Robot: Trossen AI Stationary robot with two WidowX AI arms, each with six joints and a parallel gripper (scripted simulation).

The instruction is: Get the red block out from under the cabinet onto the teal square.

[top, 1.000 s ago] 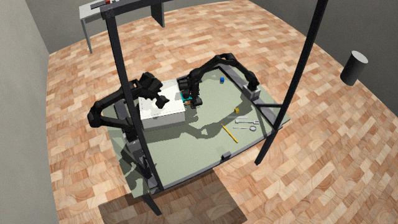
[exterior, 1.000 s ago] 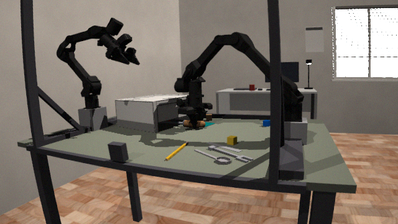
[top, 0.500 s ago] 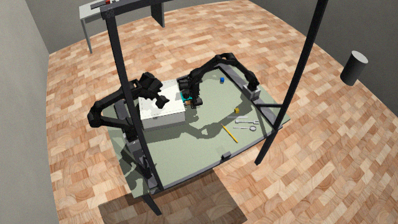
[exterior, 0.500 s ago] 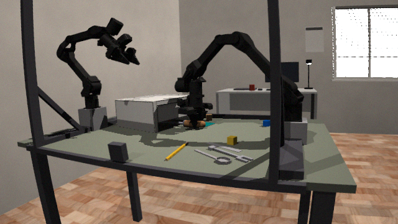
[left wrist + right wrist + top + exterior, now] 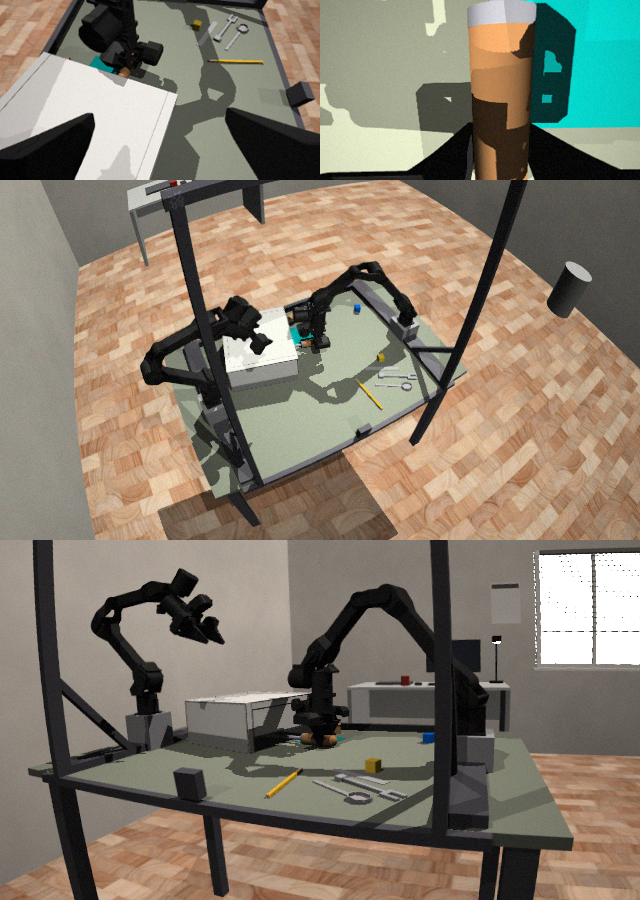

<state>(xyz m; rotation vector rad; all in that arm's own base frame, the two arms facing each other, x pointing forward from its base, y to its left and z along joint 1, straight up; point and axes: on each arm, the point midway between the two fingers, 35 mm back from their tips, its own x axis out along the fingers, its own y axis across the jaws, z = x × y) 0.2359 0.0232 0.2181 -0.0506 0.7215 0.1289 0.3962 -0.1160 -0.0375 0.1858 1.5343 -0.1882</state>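
My right gripper is now 8 cm short of the teal square, 4 cm to the right of it and 4 cm above it. Round my right hand: cabinet: 5 cm ahead, 25 cm to the left, 3 cm above; then hook tool: 7 cm ahead, 13 cm to the left, 2 cm below; then brown cube: 19 cm ahead, 3 cm to the left, 2 cm below.
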